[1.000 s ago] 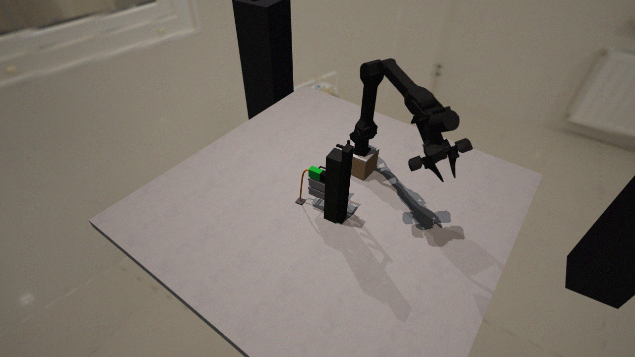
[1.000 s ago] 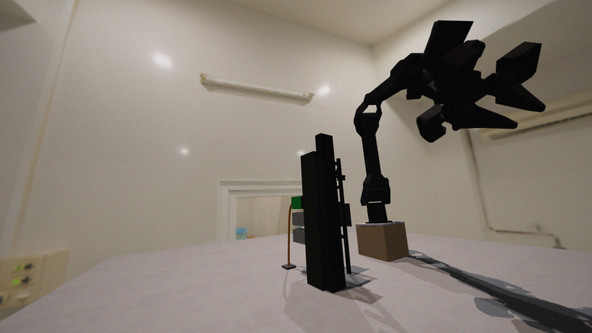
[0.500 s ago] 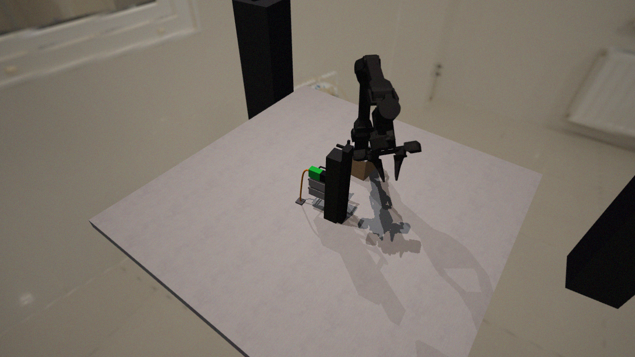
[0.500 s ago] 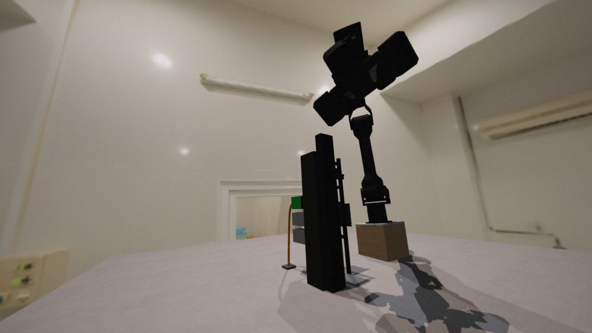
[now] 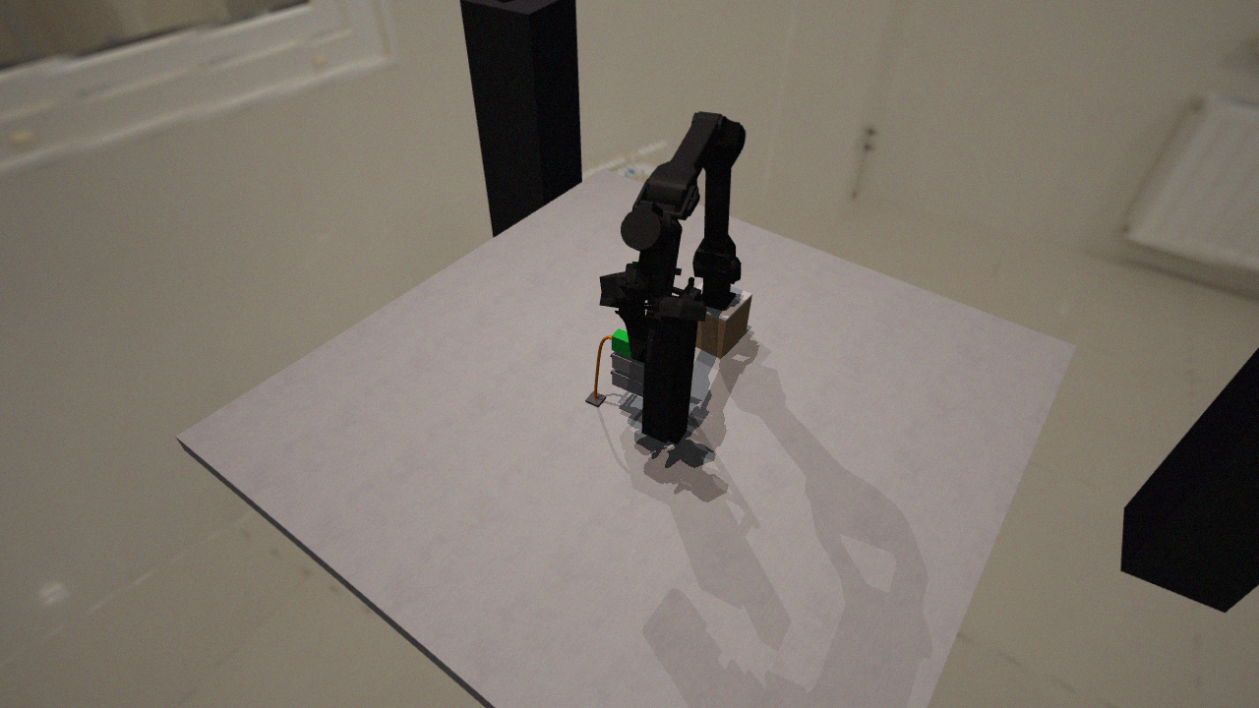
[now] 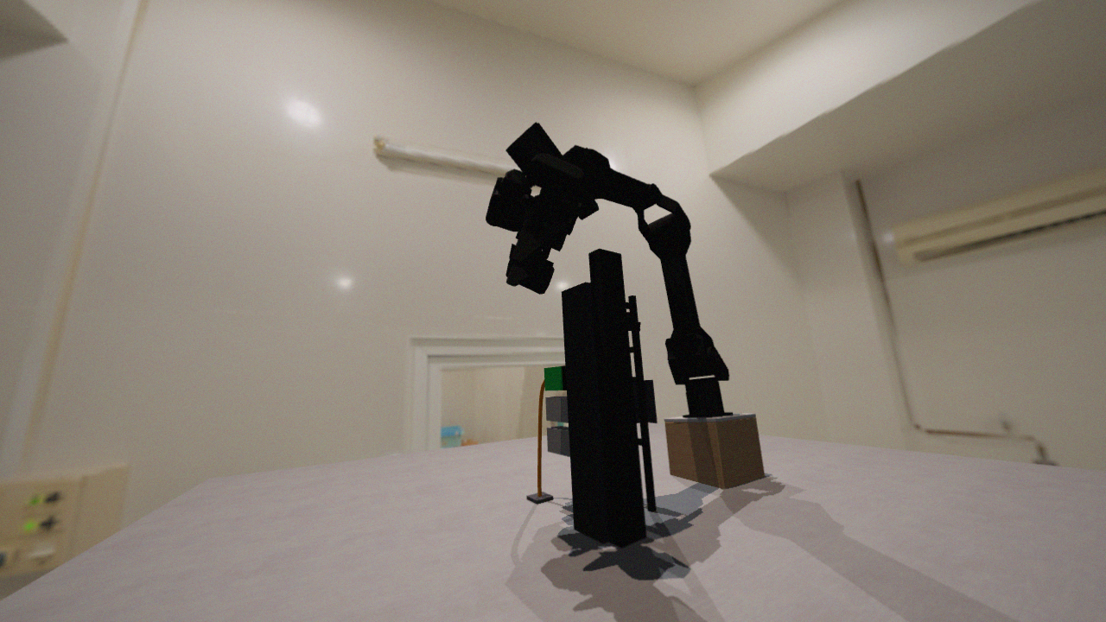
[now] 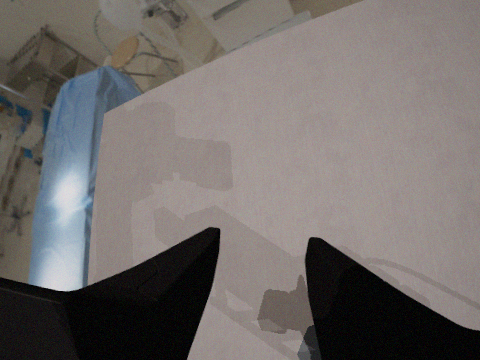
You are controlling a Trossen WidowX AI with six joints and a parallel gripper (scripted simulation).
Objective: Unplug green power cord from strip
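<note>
My gripper tip is now 14 cm past the green plug, 11 cm above it and 8 cm to the left of it. The rest, counted from my gripper tip: thin black rack 22 cm behind, 15 cm below, 2 cm to the right; then black power strip 15 cm below, 13 cm behind, 1 cm to the right; then tower 13 cm below, 13 cm behind, 1 cm to the left.
</note>
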